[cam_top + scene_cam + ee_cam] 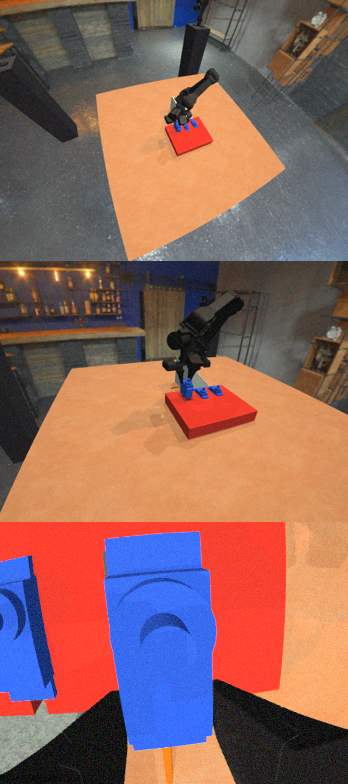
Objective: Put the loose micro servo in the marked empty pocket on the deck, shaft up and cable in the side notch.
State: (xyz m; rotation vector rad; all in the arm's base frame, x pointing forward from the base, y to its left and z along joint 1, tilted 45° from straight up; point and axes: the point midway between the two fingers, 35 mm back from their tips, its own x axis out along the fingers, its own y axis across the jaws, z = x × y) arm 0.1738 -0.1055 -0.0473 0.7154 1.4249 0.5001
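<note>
Right now the red deck is 130 mm ahead of my gripper tip, 60 mm to the left of it and 80 mm below it.
</note>
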